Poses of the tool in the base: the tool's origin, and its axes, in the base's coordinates. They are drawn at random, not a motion.
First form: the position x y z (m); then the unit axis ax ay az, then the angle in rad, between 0 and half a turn.
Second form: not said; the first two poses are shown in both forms.
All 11 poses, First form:
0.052, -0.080, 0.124, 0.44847, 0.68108, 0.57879, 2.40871
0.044, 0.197, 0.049, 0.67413, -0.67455, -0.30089, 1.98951
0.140, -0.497, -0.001, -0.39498, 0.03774, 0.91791, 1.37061
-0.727, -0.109, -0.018, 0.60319, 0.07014, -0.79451, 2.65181
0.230, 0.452, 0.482, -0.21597, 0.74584, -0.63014, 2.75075
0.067, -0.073, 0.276, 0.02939, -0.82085, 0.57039, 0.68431
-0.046, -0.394, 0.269, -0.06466, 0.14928, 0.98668, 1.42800
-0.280, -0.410, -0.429, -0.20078, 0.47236, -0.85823, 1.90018
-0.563, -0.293, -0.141, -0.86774, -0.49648, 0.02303, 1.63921
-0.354, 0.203, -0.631, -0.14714, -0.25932, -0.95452, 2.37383
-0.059, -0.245, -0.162, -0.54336, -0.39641, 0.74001, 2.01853
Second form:
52, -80, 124, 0.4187, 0.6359, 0.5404, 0.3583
44, 197, 49, 0.5653, -0.5657, -0.2523, 0.5447
140, -497, -1, -0.2500, 0.0239, 0.5810, 0.7742
-727, -109, -18, 0.5852, 0.0680, -0.7708, 0.2425
230, 452, 482, -0.2119, 0.7316, -0.6181, 0.1942
67, -73, 276, 0.0099, -0.2754, 0.1914, 0.9420
-46, -394, 269, -0.0423, 0.0978, 0.6461, 0.7557
-280, -410, -429, -0.1633, 0.3843, -0.6981, 0.5816
-563, -293, -141, -0.6342, -0.3629, 0.0168, 0.6825
-354, 203, -631, -0.1364, -0.2404, -0.8850, 0.3745
-59, -245, -162, -0.4599, -0.3355, 0.6264, 0.5325

